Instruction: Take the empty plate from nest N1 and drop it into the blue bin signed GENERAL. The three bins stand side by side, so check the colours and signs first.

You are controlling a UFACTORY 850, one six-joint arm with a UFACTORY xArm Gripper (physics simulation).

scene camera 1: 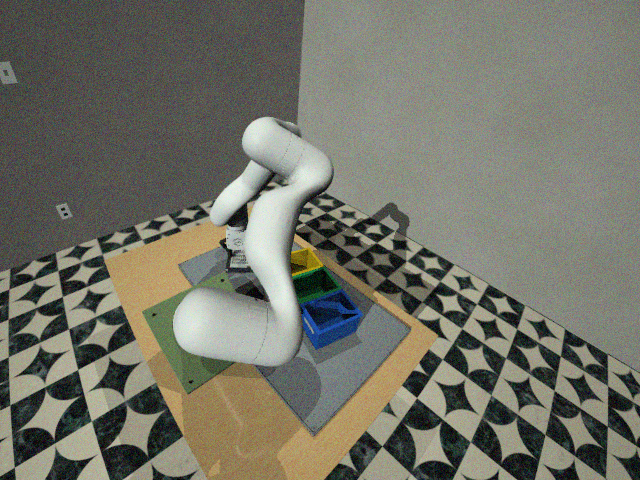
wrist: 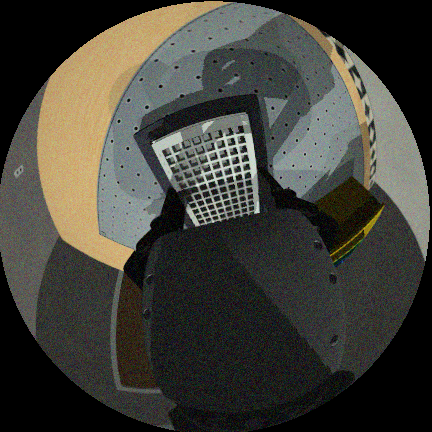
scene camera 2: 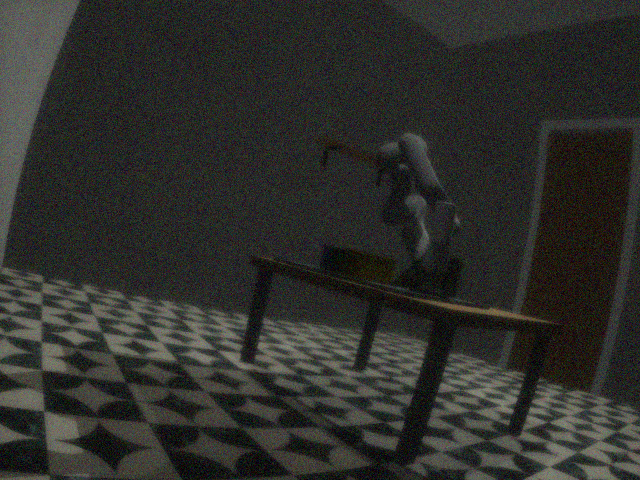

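The empty plate (wrist: 212,175) (scene camera 1: 237,259) is a pale grid of small square wells. It sits level in a black nest (wrist: 210,107), whose N1 mark I cannot read. My gripper (wrist: 217,187) is low over the nest, with one dark finger close against each long side of the plate; it looks shut on the plate, though the contact faces are hidden. The blue bin (scene camera 1: 336,330) is the nearest of three bins in scene camera 1. It carries a small pale sign that I cannot read.
A green bin (scene camera 1: 316,285) stands beside the blue one, then a yellow bin (scene camera 1: 308,258) (wrist: 350,200). The bins stand on a grey perforated board (scene camera 1: 356,372) (wrist: 120,165). A green mounting plate (scene camera 1: 162,338) lies under the arm base. The arm hides part of the board in scene camera 1.
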